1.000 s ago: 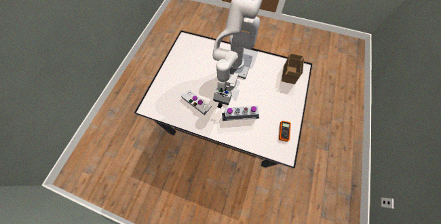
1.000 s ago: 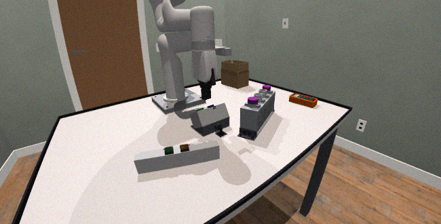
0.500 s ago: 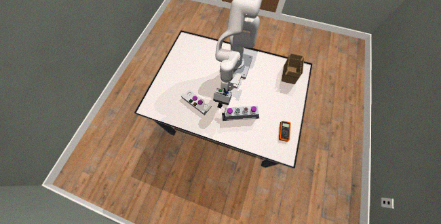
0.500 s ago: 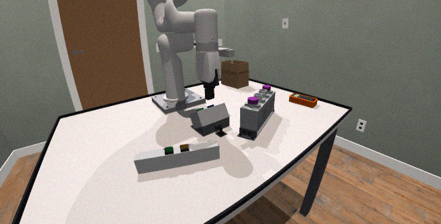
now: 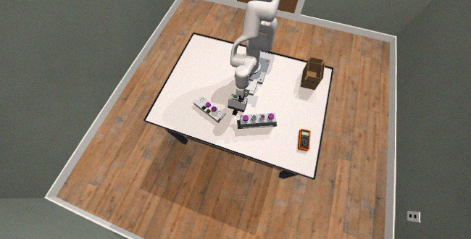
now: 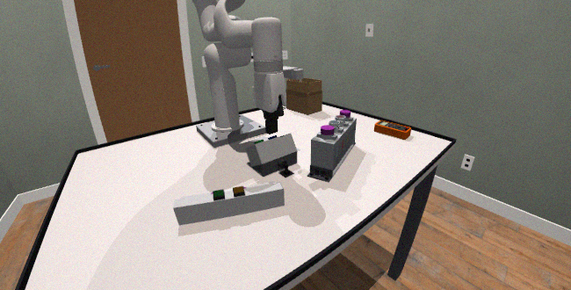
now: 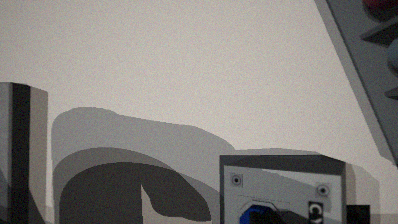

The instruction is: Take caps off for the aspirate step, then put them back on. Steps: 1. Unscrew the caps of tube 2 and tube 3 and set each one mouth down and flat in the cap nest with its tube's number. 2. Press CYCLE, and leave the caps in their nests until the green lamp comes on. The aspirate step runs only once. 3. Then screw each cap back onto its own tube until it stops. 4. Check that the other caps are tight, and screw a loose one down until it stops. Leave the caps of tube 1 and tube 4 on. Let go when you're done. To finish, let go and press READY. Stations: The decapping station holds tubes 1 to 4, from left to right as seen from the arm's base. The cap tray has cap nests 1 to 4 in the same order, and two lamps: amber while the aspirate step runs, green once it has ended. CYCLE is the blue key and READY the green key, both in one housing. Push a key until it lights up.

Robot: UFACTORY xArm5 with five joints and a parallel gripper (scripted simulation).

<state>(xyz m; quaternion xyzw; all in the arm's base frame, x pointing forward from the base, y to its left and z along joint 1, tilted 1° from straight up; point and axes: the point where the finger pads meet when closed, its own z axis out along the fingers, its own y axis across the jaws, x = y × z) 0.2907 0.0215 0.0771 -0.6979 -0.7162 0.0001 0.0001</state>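
Right now the blue key is 3 cm below my hand. Round my hand: key housing (2 cm ahead, 2 cm to the right, 5 cm below); then green key (4 cm to the right, 3 cm below); then grey decapping station (11 cm ahead, 14 cm to the left, 10 cm below).
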